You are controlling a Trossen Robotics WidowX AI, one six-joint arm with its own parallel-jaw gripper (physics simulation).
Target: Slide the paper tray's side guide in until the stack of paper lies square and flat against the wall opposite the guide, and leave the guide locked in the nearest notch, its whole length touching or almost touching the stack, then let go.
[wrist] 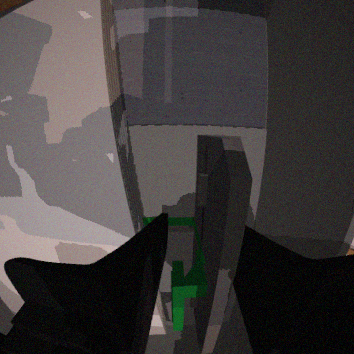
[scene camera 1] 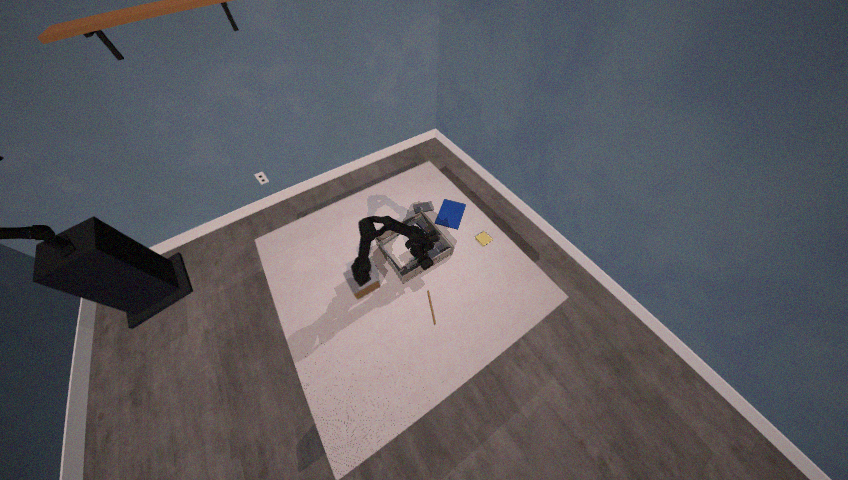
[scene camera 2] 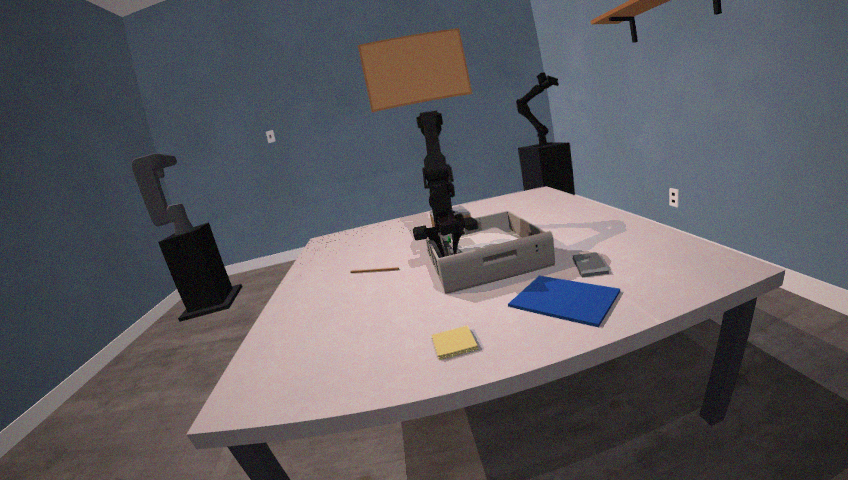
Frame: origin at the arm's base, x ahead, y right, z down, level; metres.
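Seen in the pictures: gripper, fingertip midpoint: (wrist: 192,219) (scene camera 1: 420,261); arm's base at its link origin: (scene camera 1: 362,278).
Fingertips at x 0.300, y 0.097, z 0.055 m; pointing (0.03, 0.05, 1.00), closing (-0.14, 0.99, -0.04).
Offsets run from my fingertips to a thing's top centre.
The grey paper tray @[dz -0.068, dx +0.036, dy -0.096 m] (scene camera 2: 498,267) (scene camera 1: 408,275) stands on the table with a white stack of paper @[dz -0.013, dx +0.017, dy -0.120 m] (scene camera 2: 489,236) (scene camera 1: 400,250) inside. My gripper (scene camera 2: 448,245) (scene camera 1: 424,259) (wrist: 192,219) reaches down into the tray's left end. In the wrist view its two black fingers stand apart on either side of the dark upright side guide @[dz -0.053, dx -0.008, dy -0.005 m] (wrist: 218,182), with the green latch @[dz -0.053, dx -0.007, dy -0.015 m] (wrist: 184,281) between them. The fingers do not press on the guide; the gripper is open. Whether the guide touches the stack is hidden.
A blue notebook @[dz +0.020, dx +0.382, dy -0.138 m] (scene camera 2: 565,300) (scene camera 1: 451,213) and a small grey device @[dz +0.018, dx +0.286, dy -0.293 m] (scene camera 2: 590,263) lie right of the tray. A yellow pad @[dz +0.017, dx +0.390, dy +0.129 m] (scene camera 2: 454,342) (scene camera 1: 483,238) lies in front. A pencil @[dz +0.021, dx -0.121, dy +0.224 m] (scene camera 2: 374,270) (scene camera 1: 431,307) lies to the left. A second arm on a black pedestal (scene camera 2: 546,162) stands behind the table.
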